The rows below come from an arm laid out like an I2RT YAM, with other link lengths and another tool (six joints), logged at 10 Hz.
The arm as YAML. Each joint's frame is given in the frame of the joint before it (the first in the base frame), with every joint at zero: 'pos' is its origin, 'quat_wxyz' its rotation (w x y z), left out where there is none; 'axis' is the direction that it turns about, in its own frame. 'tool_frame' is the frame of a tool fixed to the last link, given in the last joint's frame.
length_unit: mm
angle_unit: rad
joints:
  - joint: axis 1
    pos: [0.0, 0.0, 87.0]
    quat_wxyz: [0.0, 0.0, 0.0, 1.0]
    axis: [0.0, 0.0, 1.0]
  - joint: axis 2
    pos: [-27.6, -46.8, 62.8]
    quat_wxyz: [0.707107, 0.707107, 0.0, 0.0]
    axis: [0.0, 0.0, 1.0]
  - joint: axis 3
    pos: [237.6, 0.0, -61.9]
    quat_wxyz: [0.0, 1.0, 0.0, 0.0]
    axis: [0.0, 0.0, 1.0]
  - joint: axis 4
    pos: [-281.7, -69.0, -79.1]
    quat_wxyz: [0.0, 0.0, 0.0, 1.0]
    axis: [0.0, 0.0, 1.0]
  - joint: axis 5
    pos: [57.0, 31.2, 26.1]
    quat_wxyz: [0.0, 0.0, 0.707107, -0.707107]
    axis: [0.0, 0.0, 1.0]
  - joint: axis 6
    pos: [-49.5, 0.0, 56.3]
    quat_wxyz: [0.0, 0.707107, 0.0, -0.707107]
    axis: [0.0, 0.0, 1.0]
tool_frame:
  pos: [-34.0, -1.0, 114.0]
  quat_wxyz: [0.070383, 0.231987, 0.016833, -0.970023]
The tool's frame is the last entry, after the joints.
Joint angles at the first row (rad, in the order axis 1, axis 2, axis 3, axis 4, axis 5, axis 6):
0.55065, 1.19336, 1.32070, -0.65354, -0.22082, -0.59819
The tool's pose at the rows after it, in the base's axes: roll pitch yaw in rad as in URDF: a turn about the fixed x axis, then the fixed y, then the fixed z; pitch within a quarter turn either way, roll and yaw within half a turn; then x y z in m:
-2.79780 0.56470 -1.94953 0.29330 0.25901 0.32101
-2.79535 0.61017 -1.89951 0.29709 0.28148 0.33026
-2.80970 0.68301 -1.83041 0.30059 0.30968 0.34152
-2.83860 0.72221 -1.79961 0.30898 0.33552 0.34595
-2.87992 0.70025 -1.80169 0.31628 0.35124 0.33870
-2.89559 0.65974 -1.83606 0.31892 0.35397 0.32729
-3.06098 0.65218 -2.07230 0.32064 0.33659 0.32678
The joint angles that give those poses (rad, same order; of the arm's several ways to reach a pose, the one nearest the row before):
0.57212, 1.22710, 1.34065, -0.61535, -0.24077, -0.60282
0.60125, 1.27762, 1.38499, -0.56778, -0.26972, -0.58911
0.62121, 1.33747, 1.43261, -0.49739, -0.34477, -0.56301
0.63962, 1.42614, 1.50441, -0.45415, -0.38947, -0.53394
0.65189, 1.51365, 1.57968, -0.47698, -0.40495, -0.52920
0.66727, 1.54461, 1.59525, -0.49994, -0.36230, -0.52629
0.64288, 1.52032, 1.59082, -0.54141, -0.31149, -0.37067

